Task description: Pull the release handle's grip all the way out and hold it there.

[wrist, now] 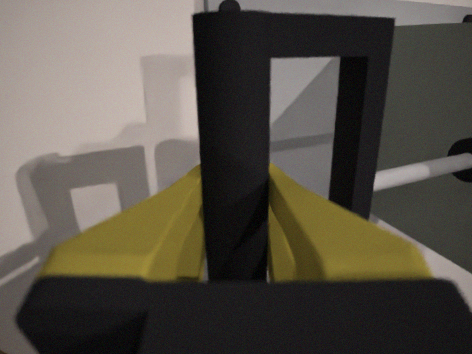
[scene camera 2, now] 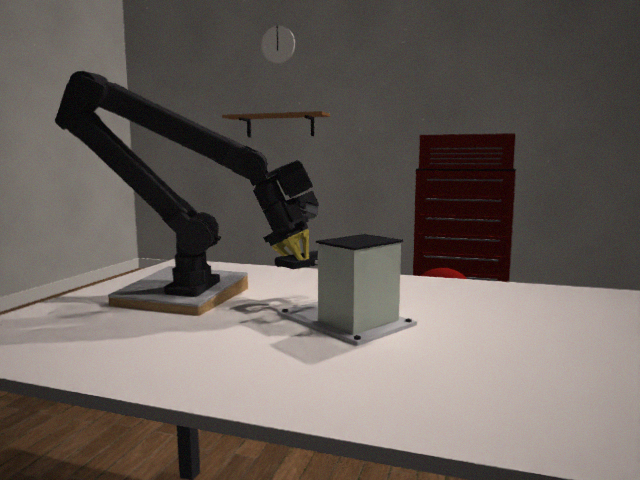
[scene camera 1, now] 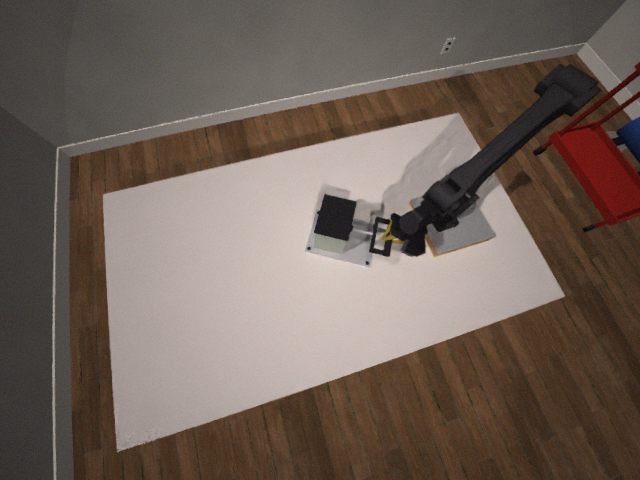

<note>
I see my gripper and a grey base plate.
My gripper also shows in the wrist view.
</note>
